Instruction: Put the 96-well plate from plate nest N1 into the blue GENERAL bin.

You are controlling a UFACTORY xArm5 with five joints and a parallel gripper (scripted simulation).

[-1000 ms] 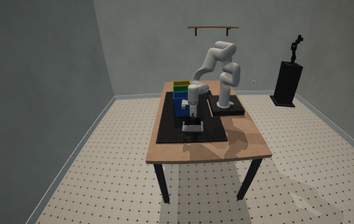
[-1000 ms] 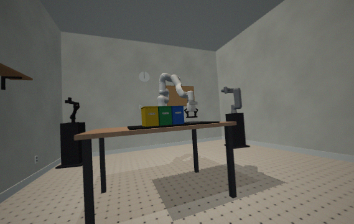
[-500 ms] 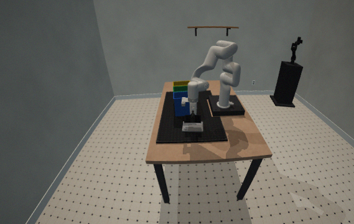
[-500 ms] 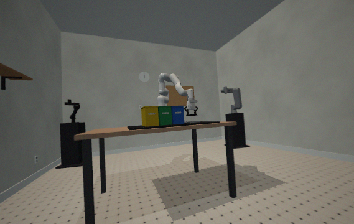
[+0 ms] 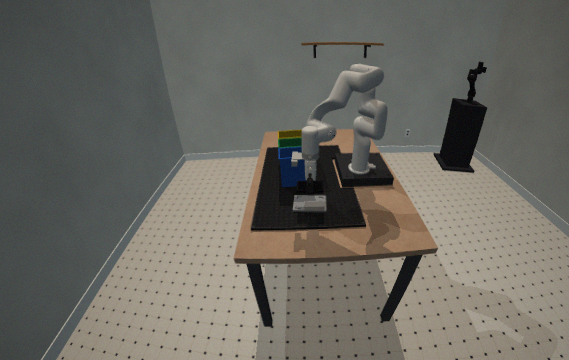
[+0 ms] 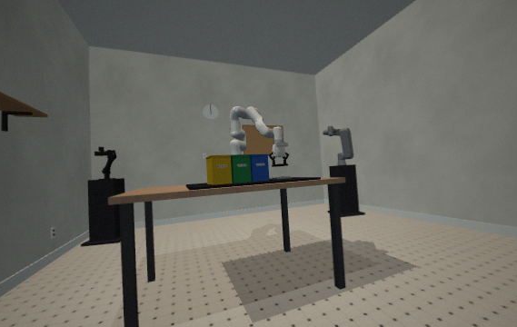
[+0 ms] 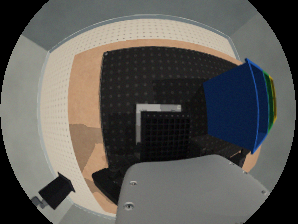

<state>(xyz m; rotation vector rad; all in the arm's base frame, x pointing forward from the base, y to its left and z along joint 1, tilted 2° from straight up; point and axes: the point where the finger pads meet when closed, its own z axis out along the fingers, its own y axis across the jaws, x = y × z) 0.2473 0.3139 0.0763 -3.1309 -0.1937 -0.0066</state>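
Now: hand 11 cm above the grey plate nest. Round my hand: blue general bin (21 cm to the right, 11 cm ahead, 3 cm below); then 96-well plate (1 cm below); then green bin (33 cm to the right, 14 cm ahead, 3 cm below).
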